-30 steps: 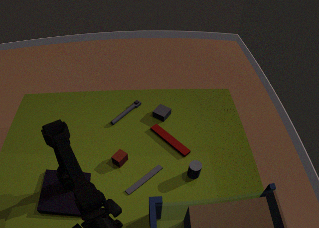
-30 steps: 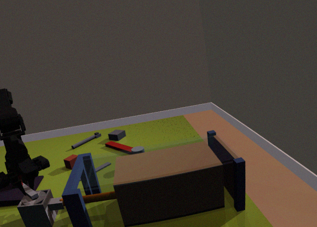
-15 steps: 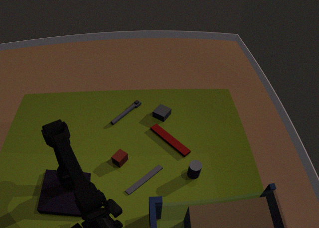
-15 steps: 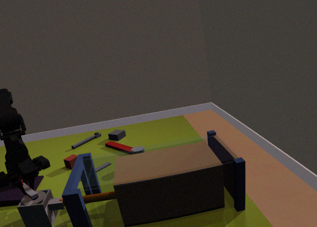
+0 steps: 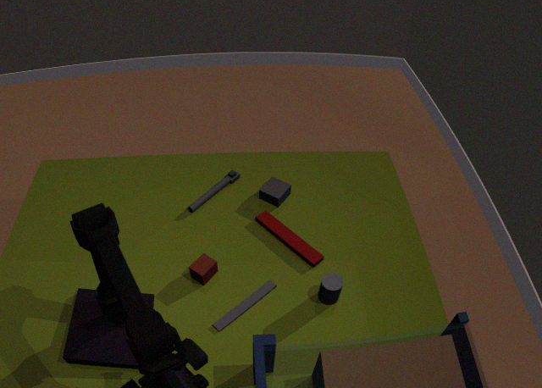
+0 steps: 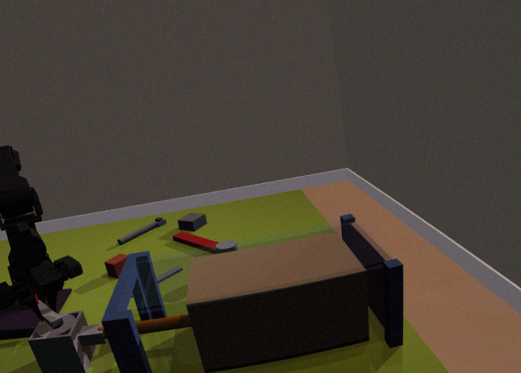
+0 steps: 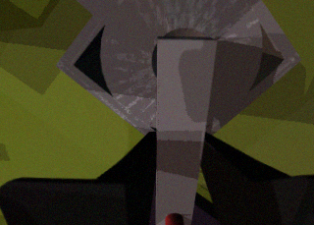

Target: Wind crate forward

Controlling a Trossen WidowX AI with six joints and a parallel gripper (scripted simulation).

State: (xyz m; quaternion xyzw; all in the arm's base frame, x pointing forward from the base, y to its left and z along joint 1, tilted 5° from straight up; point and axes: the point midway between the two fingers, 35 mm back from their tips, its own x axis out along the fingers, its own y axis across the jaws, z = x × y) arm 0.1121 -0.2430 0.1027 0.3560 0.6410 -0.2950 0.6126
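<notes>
The red crank grip lies 30 mm behind my gripper tip, 50 mm to the left of it and 50 mm above it. From my gripper tip the other things lie so: winch handle: 10 mm behind, 10 mm to the left, 20 mm above; blue steel frame: 180 mm ahead, 60 mm to the right, 20 mm above; grey winch: 10 mm ahead, 40 mm to the right, 60 mm below.
</notes>
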